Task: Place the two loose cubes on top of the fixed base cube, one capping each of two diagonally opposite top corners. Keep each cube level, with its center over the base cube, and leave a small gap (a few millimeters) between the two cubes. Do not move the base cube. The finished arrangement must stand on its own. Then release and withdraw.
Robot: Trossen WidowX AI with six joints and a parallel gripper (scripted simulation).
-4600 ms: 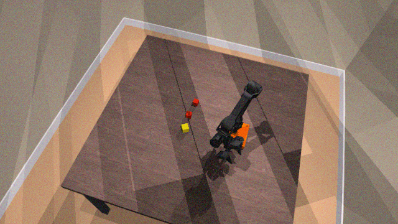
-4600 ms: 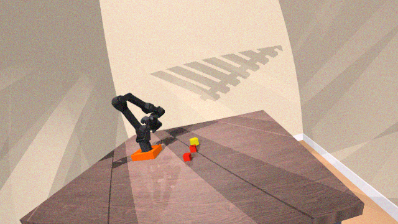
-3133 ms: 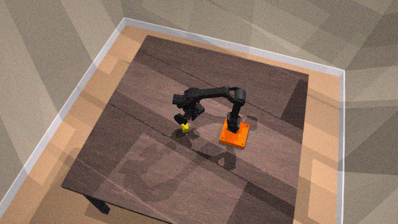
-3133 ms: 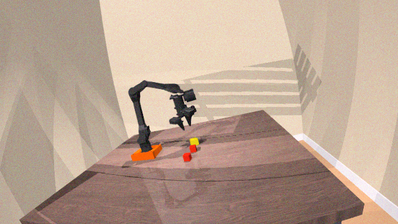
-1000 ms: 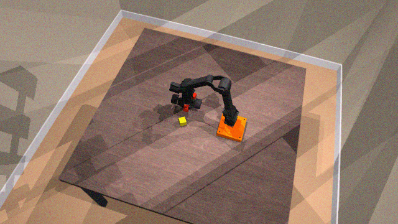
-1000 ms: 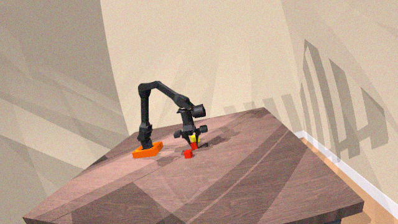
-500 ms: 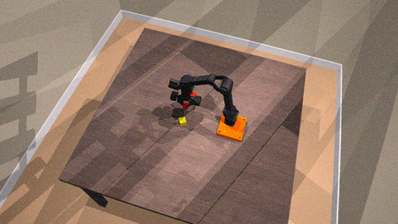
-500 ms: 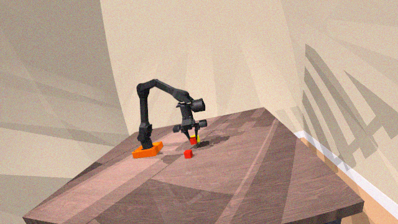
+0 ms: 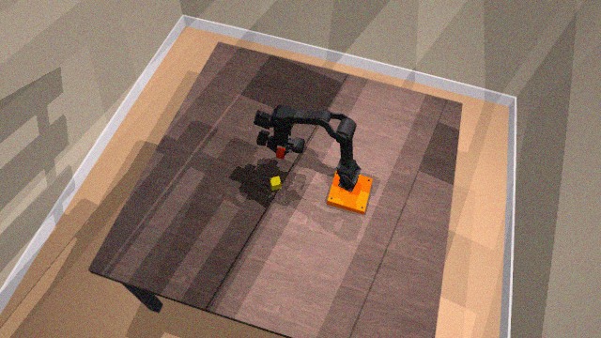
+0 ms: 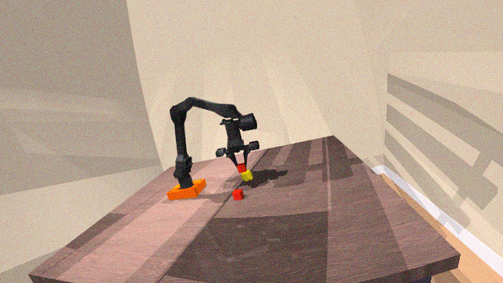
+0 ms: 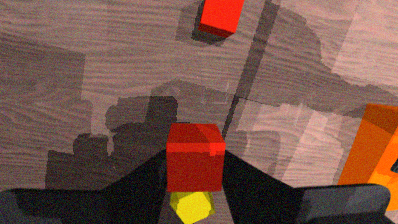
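Right now my gripper tip is 100 mm to the right of the yellow cube, 70 mm above it and 30 mm past it.
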